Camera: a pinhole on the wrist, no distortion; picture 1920 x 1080 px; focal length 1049.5 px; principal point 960.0 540.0 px. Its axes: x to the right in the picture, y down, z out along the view. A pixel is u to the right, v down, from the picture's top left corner.
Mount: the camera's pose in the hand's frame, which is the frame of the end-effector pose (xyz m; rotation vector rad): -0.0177 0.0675 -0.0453 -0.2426 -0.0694 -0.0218
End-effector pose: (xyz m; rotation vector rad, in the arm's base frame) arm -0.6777 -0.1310 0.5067 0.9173 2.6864 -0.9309
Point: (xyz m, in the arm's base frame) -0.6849 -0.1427 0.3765
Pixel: 1480.0 191.9
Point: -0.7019 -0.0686 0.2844
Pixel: 1818.9 696.0
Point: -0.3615 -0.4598 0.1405
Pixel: 491.4 479.8
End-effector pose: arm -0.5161 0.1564 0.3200 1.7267 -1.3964 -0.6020
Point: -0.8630 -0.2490 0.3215
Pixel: 1774.2 664.7
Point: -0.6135 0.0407 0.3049
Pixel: 1753.4 152.0
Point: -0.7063 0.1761 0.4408
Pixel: outside the picture
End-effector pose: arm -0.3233 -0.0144 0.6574 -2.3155 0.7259 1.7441
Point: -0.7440 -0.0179 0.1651
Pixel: 1817.4 393.5
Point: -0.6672 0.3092 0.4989
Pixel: outside the picture
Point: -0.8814 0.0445 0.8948
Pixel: 354.7 638.4
